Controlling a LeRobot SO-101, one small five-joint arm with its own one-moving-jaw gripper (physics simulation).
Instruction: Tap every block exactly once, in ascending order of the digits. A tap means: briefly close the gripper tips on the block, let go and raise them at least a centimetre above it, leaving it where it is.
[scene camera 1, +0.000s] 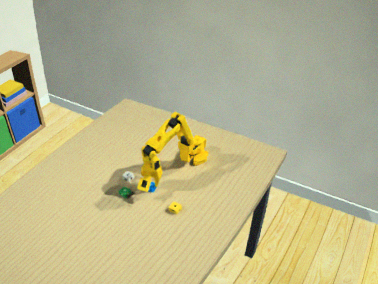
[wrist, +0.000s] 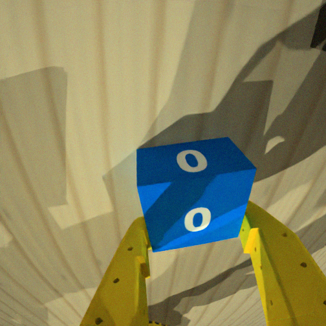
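The blue block (scene camera 1: 152, 187) (wrist: 196, 200) stands on the table and shows a white 0 on two faces in the wrist view. My gripper (scene camera 1: 150, 189) (wrist: 196, 232) is shut on it, with one jaw pressing on its left side and the other on its right side. In the scene view the gripper hides part of the blue block. A white block (scene camera 1: 128, 176) and a green block (scene camera 1: 125, 192) stand to the left of the gripper. A yellow block (scene camera 1: 174, 207) stands to the right and nearer the front. Digits on these three are too small to read.
The wooden table (scene camera 1: 150, 245) carries the arm's base, behind and to the right of the blocks. The table's right edge runs past the yellow block's side. A shelf unit (scene camera 1: 37, 95) stands off the table at the far left.
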